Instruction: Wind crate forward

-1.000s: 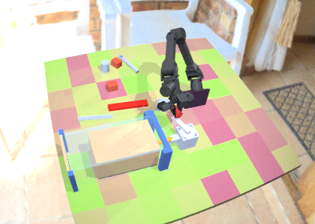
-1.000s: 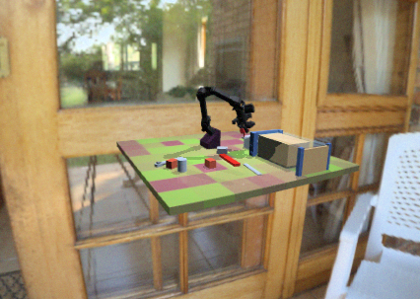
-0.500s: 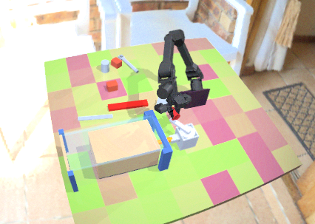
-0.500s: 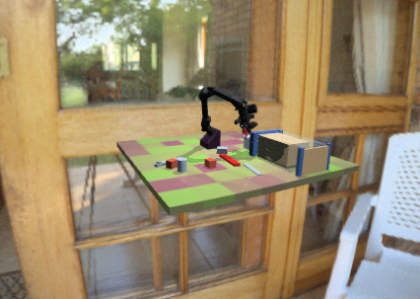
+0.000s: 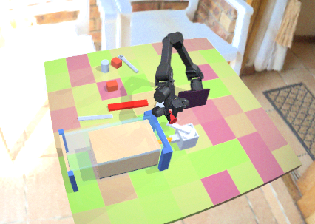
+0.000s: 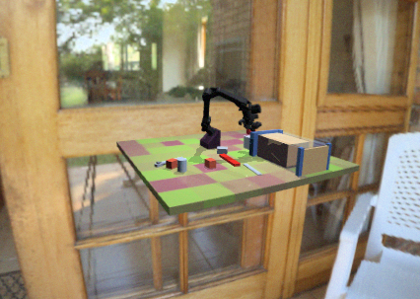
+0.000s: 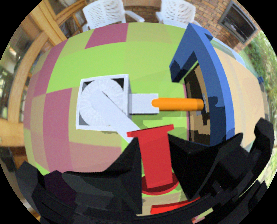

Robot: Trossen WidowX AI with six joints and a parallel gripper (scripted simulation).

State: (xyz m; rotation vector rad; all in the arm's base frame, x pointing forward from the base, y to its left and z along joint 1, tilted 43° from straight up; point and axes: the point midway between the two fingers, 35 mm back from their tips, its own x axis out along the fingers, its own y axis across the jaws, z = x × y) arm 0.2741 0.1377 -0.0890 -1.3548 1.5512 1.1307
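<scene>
Now: gripper tip 3 cm above the winch handle, 2 cm past it and 1 cm to the right of it. Round my gripper tip: grey block: 21 cm to the right, 11 cm below, 7 cm behind; then grey winch: 10 cm below, 8 cm behind, 5 cm to the left; then red grip: 2 cm to the right.
</scene>
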